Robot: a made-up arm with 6 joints.
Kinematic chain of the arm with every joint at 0, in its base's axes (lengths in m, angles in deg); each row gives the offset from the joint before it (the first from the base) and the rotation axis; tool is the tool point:
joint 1: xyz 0 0 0.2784 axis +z
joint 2: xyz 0 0 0 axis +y
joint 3: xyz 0 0 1.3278 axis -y
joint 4: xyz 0 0 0 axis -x
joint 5: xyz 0.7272 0 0 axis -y
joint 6: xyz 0 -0.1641 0 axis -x
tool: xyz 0 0 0
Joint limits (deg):
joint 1: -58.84..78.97
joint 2: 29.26..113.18
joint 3: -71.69..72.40
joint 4: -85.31..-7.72
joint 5: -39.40..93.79
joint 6: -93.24..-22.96
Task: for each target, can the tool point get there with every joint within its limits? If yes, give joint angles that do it. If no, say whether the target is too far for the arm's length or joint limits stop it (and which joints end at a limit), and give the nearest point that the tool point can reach.
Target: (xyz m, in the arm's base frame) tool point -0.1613 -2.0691 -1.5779
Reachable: no: too far | nearest point 0.6167 -1.3342 -0.9310 | short by 1.251 m
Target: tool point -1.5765 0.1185 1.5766
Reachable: no: joint limits stop it (at a limit: joint 1, joint 2, joint 3, joint 4) | nearest point 0.0802 0.3412 0.7539 | short by 1.863 m
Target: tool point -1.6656 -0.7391 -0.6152
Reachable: no: joint limits stop it (at a limit: joint 1, joint 2, joint 4) | nearest point 0.1277 -0.5255 -0.4246 | short by 1.816 m
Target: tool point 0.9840 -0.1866 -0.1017
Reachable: yes | joints -5.15 77.10 -26.35 -53.53 16.06 -30.41
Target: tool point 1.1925 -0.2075 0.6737
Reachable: yes | joints -4.66 38.95 -11.36 -47.92 33.24 -51.70
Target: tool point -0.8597 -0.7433 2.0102
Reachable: no: joint limits stop it (at a limit: joint 1, joint 2, joint 3, joint 4) | nearest point 0.4790 -1.1065 1.9179 | short by 1.390 m
